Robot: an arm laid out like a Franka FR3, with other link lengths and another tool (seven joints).
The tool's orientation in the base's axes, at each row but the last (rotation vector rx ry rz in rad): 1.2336 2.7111 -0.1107; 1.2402 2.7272 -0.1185; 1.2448 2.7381 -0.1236; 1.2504 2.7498 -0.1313; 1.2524 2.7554 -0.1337; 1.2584 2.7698 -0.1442; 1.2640 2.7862 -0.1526; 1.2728 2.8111 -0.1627
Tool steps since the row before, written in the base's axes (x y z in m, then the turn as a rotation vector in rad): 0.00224 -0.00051 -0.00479 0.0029 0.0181 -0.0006; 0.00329 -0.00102 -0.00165 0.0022 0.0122 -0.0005; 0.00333 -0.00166 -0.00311 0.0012 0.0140 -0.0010; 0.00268 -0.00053 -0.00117 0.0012 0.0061 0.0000; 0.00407 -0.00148 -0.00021 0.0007 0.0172 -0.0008; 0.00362 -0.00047 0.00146 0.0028 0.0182 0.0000; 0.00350 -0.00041 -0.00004 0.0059 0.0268 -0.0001; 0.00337 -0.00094 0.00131 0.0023 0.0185 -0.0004
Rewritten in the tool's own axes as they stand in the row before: -0.00098 0.00136 0.00504 0.0117 0.0141 -0.0015; -0.00263 0.00183 0.00208 0.0077 0.0097 -0.0009; -0.00293 0.00149 0.00357 0.0098 0.0101 -0.0007; -0.00198 0.00171 0.00142 0.0038 0.0049 -0.0007; -0.00373 0.00211 0.00066 0.0125 0.0118 -0.0013; -0.00290 0.00236 -0.00121 0.0117 0.0140 -0.0021; -0.00260 0.00237 0.00020 0.0161 0.0220 -0.0030; -0.00304 0.00182 -0.00118 0.0123 0.0139 -0.0018
